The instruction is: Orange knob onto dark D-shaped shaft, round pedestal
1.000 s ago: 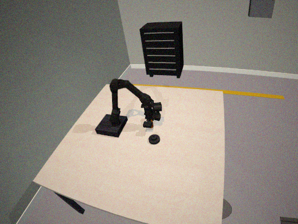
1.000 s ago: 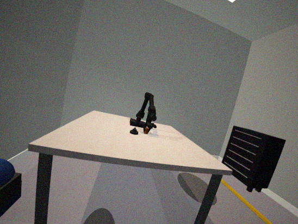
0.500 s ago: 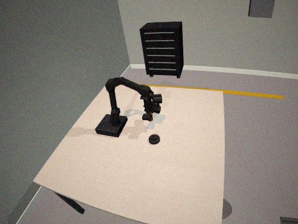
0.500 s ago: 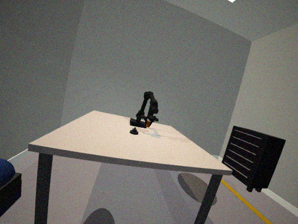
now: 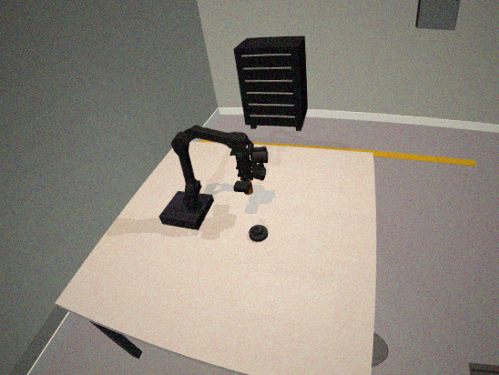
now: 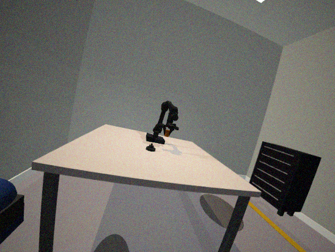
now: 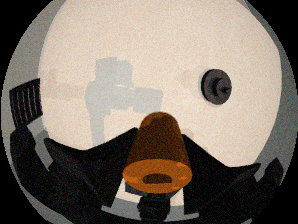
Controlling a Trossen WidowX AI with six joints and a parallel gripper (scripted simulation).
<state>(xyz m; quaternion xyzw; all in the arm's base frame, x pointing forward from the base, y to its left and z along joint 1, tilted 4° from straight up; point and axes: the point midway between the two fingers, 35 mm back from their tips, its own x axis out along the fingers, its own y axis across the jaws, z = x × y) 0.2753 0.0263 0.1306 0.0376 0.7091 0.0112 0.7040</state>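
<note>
The round pedestal lies 130 mm to the right of my gripper tip, 110 mm below it and 50 mm ahead of it. The rest, counted from my gripper tip: orange knob: 20 mm above.
</note>
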